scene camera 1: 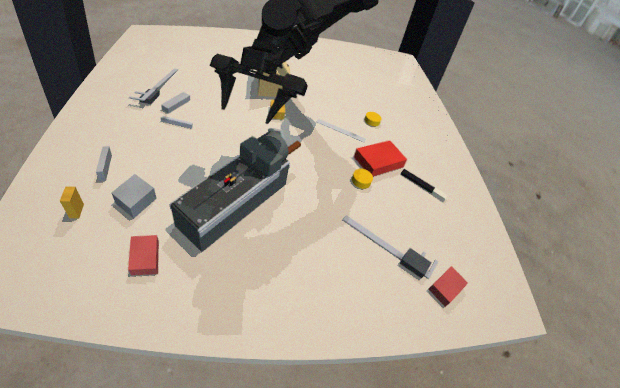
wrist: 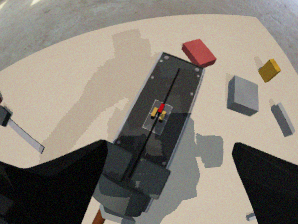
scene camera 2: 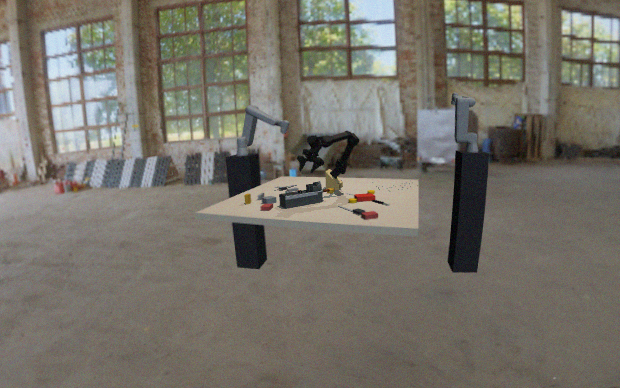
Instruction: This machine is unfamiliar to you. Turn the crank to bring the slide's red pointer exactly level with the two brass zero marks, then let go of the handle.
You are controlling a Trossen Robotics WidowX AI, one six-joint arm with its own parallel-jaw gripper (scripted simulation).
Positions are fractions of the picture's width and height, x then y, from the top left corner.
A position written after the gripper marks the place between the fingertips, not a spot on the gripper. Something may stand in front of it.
The gripper (scene camera 1: 0.39, 0.30) is open, holding nothing. Further things: a caliper-like tool (scene camera 1: 0.68, 0.68), a grey cube (scene camera 1: 0.22, 0.51) and a dark grey box machine (scene camera 1: 0.33, 0.55).
The grey cube is seen too in the wrist view (wrist: 0.81, 0.44). The gripper also shows in the wrist view (wrist: 0.58, 0.67). The dark grey box machine shows as well in the wrist view (wrist: 0.46, 0.74) and in scene camera 2 (scene camera 2: 0.51, 0.50).
